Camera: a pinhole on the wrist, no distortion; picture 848 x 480 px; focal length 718.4 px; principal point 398.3 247.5 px. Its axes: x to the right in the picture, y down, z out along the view. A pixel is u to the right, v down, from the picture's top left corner.
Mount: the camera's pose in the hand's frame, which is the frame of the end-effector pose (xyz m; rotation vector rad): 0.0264 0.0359 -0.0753 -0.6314 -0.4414 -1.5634
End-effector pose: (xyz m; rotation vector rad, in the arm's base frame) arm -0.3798 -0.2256 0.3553 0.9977 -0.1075 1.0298
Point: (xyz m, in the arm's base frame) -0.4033 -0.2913 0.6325
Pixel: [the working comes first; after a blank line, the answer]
In the camera's frame: 0.0555 0.0170 0.3135

525.5 286.6
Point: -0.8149 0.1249 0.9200
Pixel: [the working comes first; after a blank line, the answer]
In the camera's frame: -0.5571 0.1838 0.4623

outside the picture
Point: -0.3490 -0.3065 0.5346
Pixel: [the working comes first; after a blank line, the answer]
In the camera's frame: 0.1219 0.0002 0.2236

789.7 248.0
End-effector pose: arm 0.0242 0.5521 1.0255 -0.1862 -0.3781 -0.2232
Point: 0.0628 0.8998 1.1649
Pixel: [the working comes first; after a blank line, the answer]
In the camera's frame: -0.0558 -0.0524 0.3844

294.0 149.6
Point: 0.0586 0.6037 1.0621
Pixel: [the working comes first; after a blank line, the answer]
In the camera's frame: 0.0548 -0.0021 0.0954

810.9 232.0
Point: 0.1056 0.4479 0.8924
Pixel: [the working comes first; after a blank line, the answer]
In the camera's frame: 0.0139 0.0330 -0.1335

behind the camera
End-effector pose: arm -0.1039 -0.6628 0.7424 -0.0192 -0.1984 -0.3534
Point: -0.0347 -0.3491 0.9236
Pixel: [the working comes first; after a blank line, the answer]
In the camera's frame: -0.0592 -0.0849 0.3710

283.7 83.1
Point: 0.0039 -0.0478 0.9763
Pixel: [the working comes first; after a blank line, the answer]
In the camera's frame: -0.2506 -0.1756 0.5950

95.8 35.5
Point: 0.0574 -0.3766 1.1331
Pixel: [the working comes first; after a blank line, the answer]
In the camera's frame: 0.0487 0.0312 0.5383

463.3 289.2
